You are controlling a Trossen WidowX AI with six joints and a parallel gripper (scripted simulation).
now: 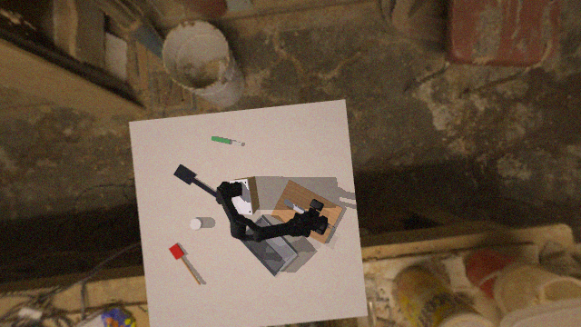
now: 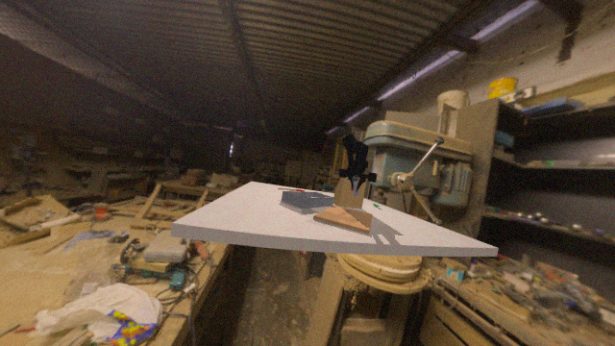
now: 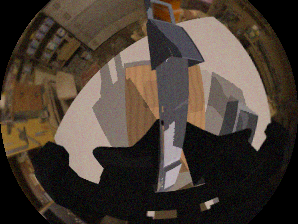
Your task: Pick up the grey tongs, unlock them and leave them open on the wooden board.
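Right now the wooden board is 14 cm below my gripper tip and 3 cm to the right of it. The rest, counted from my gripper tip: black spatula (69 cm to the right, 17 cm behind, 14 cm below); grey roasting tin (26 cm to the right, 19 cm ahead, 12 cm below); green screwdriver (50 cm to the right, 41 cm behind, 14 cm below).
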